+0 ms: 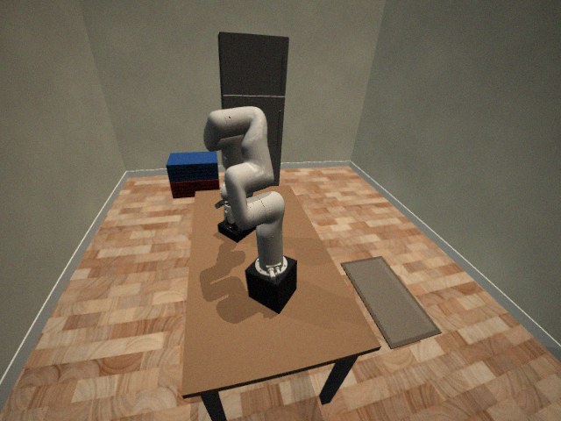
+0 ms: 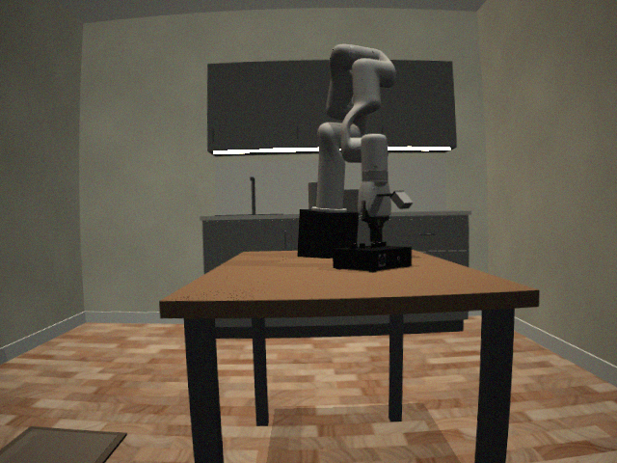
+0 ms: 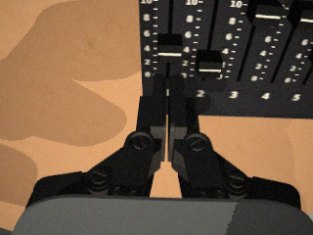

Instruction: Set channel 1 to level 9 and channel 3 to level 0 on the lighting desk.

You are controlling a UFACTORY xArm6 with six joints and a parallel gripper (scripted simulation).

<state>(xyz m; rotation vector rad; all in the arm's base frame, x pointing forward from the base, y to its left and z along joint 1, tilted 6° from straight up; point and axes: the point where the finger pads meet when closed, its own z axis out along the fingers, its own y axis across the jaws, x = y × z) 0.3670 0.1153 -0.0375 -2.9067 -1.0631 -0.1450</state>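
Right now my hand is 2 cm short of the fader cap, 2 cm to the right of it and 2 cm above it.
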